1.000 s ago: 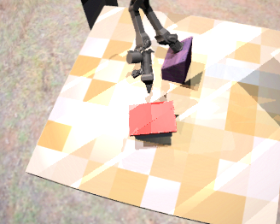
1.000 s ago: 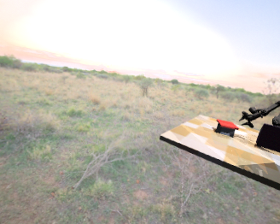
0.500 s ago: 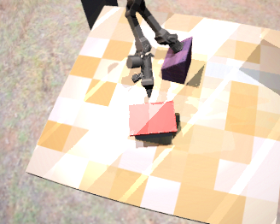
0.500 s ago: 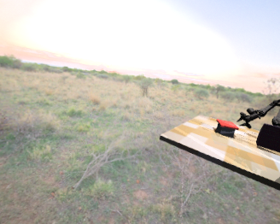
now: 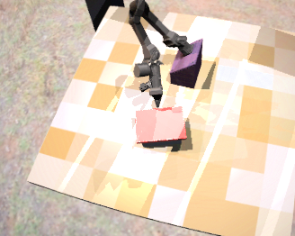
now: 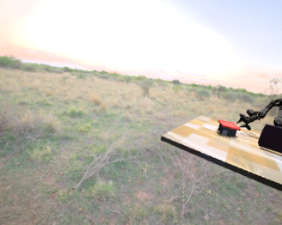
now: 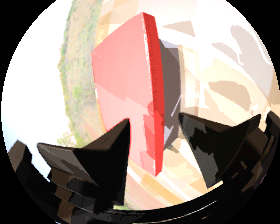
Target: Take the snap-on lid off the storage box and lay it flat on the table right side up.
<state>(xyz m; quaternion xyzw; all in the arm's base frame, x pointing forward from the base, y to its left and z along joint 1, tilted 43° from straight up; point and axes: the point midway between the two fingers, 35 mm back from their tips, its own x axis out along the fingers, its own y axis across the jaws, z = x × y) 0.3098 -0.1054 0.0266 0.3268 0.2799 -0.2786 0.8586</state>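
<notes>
Now: the lid 90 mm ahead of my gripper tip, 30 mm to the left of it and 10 mm below it. Round my gripper tip: grey storage box (90 mm ahead, 30 mm to the left, 60 mm below).
</notes>
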